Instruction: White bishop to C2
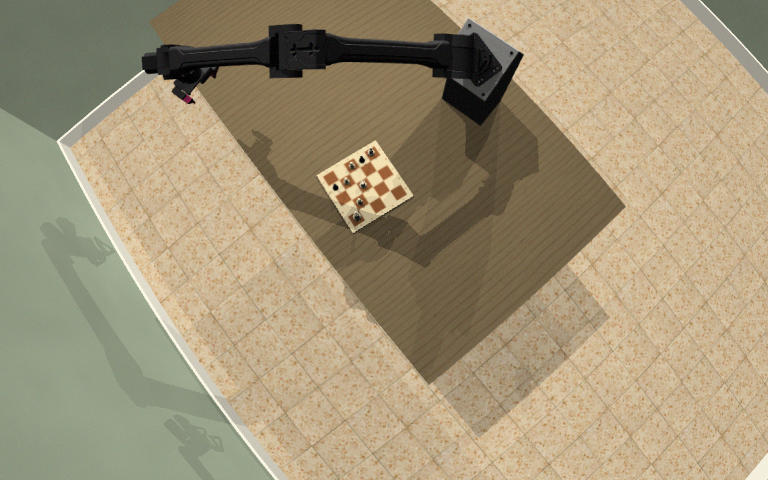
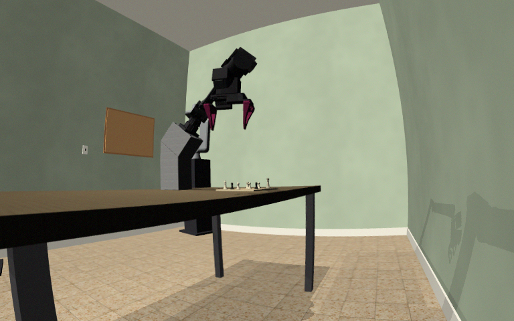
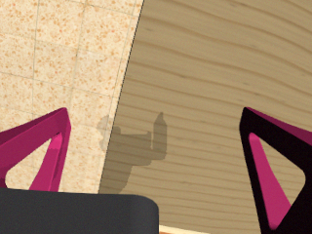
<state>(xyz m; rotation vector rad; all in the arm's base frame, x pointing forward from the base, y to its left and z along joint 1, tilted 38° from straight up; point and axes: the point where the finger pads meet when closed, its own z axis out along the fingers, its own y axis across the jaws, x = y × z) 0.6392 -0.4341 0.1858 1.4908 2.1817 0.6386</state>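
My gripper is now 370 mm past the white bishop, 360 mm to the right of it and 170 mm above it. The rest, counted from my hand: large white piece: 530 mm to the left, 240 mm behind, 170 mm below; then small chessboard: 450 mm to the left, 310 mm behind, 200 mm below.
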